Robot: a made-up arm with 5 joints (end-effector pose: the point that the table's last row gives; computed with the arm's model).
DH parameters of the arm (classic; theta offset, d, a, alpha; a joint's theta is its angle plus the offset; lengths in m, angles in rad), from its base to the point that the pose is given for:
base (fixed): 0.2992 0 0.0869 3.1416
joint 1: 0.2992 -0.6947 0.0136 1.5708
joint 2: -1.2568 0 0.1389 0
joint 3: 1.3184 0 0.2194 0
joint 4: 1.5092 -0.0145 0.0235 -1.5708
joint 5: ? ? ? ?
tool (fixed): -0.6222 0.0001 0 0
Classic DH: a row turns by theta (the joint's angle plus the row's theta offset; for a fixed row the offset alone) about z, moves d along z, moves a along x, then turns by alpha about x.
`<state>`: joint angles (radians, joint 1 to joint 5).
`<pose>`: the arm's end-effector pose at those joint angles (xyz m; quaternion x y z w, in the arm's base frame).
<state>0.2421 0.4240 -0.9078 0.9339 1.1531</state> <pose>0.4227 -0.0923 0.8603 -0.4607 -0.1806 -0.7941 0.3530</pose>
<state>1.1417 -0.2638 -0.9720 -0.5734 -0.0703</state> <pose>0.0977 -0.1046 1.0997 0.4476 -0.5686 -0.6842 0.0903</pose>
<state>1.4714 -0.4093 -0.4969 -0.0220 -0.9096</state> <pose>0.0806 -0.1963 1.0132 0.5612 -0.1112 -0.8151 0.0913</pose>
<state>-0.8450 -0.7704 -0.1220 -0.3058 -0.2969</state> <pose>0.2162 0.1187 1.0207 0.4789 0.2045 -0.3731 0.7678</pose>
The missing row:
joint 5: 1.2665 -0.0576 0.0282 -1.7456
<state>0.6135 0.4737 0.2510 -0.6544 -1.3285</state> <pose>0.3380 -0.1696 0.5818 0.4529 0.5757 -0.6638 0.1509</pose>
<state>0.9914 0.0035 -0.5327 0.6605 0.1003</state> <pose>0.2154 -0.2536 0.8891 0.0018 -0.1827 0.9830 0.0188</pose>
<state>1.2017 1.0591 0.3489 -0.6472 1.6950</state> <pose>0.1431 -0.1834 0.4671 -0.7042 0.0129 -0.7032 0.0971</pose>
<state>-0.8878 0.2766 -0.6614 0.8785 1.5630</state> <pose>0.3227 0.2836 0.8554 -0.2827 -0.5728 -0.3895 0.6635</pose>
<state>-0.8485 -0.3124 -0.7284 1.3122 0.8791</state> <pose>0.2369 0.1426 0.9925 -0.2261 -0.2722 -0.5717 0.7403</pose>
